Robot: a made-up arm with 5 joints.
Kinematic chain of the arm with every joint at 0, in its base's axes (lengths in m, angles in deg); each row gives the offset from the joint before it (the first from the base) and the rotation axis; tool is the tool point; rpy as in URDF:
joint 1: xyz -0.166 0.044 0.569 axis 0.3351 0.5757 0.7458
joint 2: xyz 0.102 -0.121 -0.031 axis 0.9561 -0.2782 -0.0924
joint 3: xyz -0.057 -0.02 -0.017 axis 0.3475 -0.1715 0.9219
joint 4: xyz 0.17 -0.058 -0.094 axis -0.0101 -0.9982 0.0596
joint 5: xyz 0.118 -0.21 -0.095 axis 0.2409 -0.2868 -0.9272
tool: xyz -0.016 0.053 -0.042 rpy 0 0 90
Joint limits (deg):
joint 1: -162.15..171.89
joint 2: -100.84..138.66
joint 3: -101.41..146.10
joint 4: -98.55..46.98
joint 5: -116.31..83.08
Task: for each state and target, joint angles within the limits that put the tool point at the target. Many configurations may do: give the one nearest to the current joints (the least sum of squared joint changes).
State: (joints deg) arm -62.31 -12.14 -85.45 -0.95 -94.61
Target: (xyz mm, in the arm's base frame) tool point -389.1 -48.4 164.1
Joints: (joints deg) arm -87.67 32.69 -94.81 -15.44 -88.95
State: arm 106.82 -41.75 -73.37 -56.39 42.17
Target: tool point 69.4 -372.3 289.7
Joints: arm 71.55 -22.48 -70.96 -35.79 63.12
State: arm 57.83 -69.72 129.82 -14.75 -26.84
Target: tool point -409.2 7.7 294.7
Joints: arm 56.58 -68.77 131.64 -16.33 -26.72
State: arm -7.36 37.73 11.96 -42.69 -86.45
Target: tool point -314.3 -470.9 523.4
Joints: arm -39.77 -14.46 -10.87 -49.90 -90.49
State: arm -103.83 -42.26 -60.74 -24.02 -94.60
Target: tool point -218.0 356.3 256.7
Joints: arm -140.47 -53.86 -90.88 -28.75 -98.11
